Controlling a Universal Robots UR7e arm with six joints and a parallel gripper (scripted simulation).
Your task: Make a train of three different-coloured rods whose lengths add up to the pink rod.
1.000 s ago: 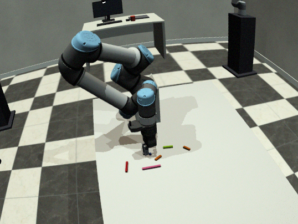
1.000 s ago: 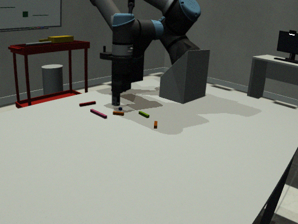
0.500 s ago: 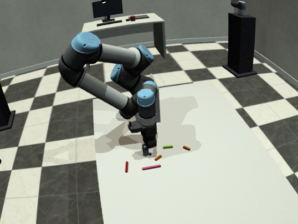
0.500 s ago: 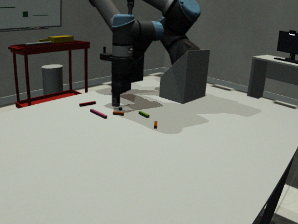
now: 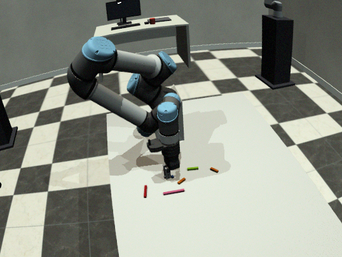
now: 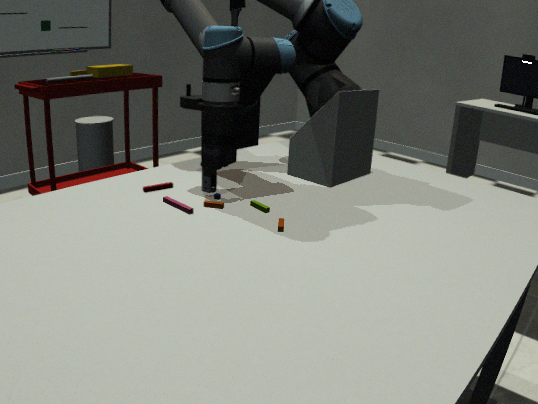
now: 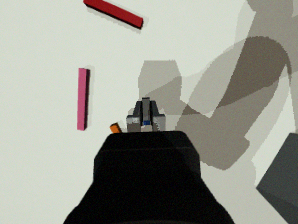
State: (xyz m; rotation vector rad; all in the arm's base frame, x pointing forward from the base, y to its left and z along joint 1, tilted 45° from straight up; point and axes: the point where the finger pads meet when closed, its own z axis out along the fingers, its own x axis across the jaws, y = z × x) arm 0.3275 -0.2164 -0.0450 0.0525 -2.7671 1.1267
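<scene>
My hand is 30 mm above the blue rod and 20 mm to the right of it. Round my hand: red rod 120 mm to the right, 40 mm ahead, 30 mm below; grey rod 10 mm below; pink rod 90 mm ahead, 30 mm below.
</scene>
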